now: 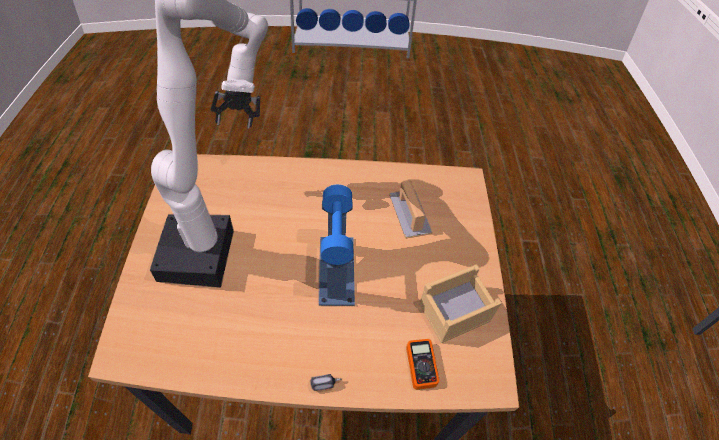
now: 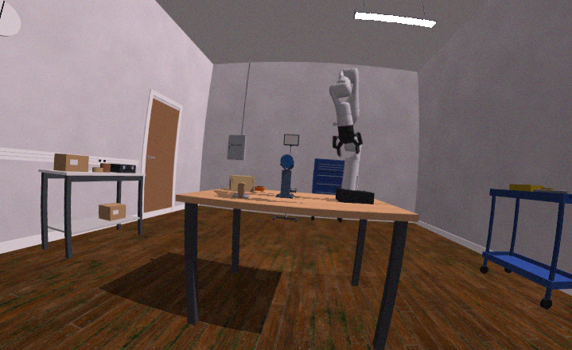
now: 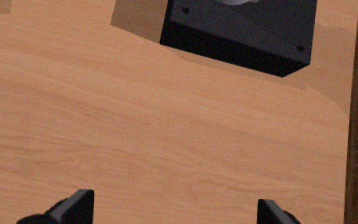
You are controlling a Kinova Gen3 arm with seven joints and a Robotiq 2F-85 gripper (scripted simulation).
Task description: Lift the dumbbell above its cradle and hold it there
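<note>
My hand is 34 cm to the left of the blue dumbbell, 32 cm short of it and 4 cm above it. From my hand the other things lie so: dark grey-blue cradle (34 cm to the right, 32 cm ahead, 17 cm below); wooden box (66 cm ahead, 48 cm to the right, 21 cm below).
</note>
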